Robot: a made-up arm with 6 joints.
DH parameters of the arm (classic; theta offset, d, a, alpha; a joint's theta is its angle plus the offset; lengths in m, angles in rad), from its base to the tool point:
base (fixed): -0.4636 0 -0.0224 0
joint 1: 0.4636 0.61 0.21 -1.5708
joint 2: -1.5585 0 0.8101 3.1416
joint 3: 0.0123 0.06 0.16 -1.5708
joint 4: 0 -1.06 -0.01 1.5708
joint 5: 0 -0.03 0 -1.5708
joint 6: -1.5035 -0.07 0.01 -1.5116
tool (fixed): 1.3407 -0.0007 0 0
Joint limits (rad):
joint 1: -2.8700..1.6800
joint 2: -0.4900..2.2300
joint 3: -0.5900..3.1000
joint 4: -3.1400..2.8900
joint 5: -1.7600..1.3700
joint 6: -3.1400..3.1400
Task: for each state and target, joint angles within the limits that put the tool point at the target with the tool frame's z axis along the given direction. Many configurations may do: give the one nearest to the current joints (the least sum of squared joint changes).
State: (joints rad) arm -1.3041 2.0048 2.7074 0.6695 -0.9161 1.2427
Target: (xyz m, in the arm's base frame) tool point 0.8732 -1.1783 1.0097 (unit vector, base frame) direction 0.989 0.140 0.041
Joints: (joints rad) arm -0.8684 2.2275 3.0978 0.7233 -1.0660 1.0241
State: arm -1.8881 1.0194 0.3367 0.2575 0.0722 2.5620
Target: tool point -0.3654 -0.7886 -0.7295 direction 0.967 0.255 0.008
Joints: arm -1.9489 1.8170 -0.0237 -0.1198 0.3089 2.2540
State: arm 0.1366 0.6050 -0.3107 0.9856 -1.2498 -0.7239
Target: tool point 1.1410 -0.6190 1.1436 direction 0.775 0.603 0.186
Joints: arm -0.4197 0.0014 -0.3662 1.4825 -0.4487 -0.3330
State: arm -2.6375 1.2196 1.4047 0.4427 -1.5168 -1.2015
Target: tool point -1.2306 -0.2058 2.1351 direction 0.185 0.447 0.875
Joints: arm -2.8700 0.7779 1.8232 1.0560 -1.6495 -0.9874
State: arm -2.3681 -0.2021 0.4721 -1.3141 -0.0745 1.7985
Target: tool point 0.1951 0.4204 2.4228 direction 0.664 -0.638 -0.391
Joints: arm -2.0717 -0.4900 1.2195 -0.5521 -0.5148 2.3522
